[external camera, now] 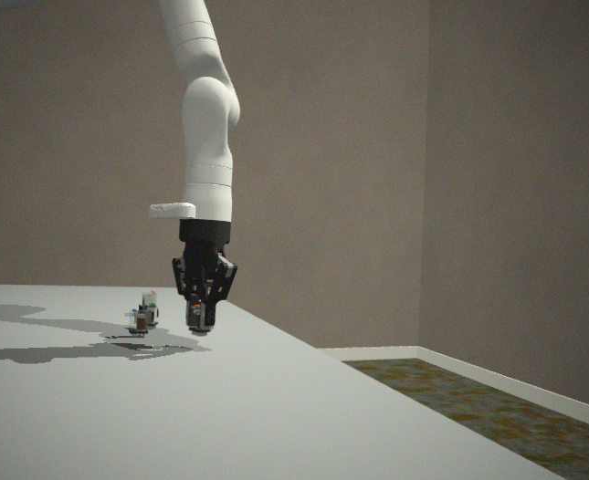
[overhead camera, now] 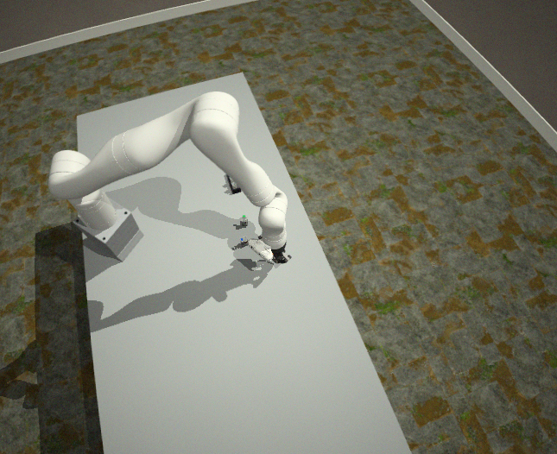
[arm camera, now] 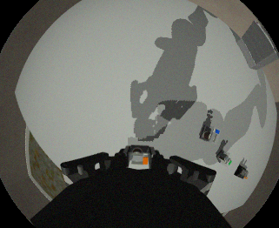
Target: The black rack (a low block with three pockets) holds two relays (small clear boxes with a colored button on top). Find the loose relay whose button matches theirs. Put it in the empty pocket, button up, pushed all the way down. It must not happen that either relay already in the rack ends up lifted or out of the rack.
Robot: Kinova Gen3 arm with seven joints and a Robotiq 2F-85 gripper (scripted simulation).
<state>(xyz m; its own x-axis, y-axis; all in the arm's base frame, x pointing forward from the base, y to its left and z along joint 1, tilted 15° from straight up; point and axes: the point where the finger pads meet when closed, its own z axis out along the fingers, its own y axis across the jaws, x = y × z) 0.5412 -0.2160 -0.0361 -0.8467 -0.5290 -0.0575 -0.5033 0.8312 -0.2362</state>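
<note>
Right now the green-button relay is 7 cm behind my hand, 18 cm to the left of it and 3 cm below it. Also, from my hand: blue-button relay: 9 cm behind, 10 cm to the left, 3 cm below.
</note>
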